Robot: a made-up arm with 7 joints.
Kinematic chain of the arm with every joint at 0, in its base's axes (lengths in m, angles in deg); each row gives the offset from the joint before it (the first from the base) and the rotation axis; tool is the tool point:
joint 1: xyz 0 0 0.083 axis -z
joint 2: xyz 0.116 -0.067 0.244 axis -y
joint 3: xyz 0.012 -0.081 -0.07 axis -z
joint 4: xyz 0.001 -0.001 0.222 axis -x
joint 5: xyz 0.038 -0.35 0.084 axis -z
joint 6: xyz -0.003 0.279 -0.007 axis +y
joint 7: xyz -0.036 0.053 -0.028 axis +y
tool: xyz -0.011 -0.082 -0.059
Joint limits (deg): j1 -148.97..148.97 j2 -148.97..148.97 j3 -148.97..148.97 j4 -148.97..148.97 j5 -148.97..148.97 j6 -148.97..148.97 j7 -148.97..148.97
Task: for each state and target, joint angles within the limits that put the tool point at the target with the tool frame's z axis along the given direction. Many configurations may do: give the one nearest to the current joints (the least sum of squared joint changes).
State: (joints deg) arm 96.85 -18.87 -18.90 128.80 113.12 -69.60 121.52
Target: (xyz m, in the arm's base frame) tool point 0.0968 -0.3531 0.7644 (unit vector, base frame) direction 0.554 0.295 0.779
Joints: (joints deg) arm 89.18 1.09 -16.51 115.00 96.02 -65.17 142.24
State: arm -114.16 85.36 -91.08 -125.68 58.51 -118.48 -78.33
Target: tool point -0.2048 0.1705 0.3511 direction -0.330 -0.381 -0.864
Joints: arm -113.11 85.23 -76.76 -124.76 60.60 -125.14 -84.08
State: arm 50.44 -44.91 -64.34 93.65 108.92 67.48 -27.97
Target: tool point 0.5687 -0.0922 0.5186 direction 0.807 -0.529 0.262
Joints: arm 24.21 -62.97 -85.04 69.76 97.75 105.31 -23.12
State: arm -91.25 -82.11 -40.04 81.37 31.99 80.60 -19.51
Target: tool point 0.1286 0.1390 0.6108 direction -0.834 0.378 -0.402
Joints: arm -87.44 -32.75 -43.51 96.13 -7.45 87.50 -14.03
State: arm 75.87 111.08 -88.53 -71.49 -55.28 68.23 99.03
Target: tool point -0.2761 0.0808 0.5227 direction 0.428 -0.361 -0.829
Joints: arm 104.47 116.73 -98.56 -68.89 -33.96 52.64 78.44
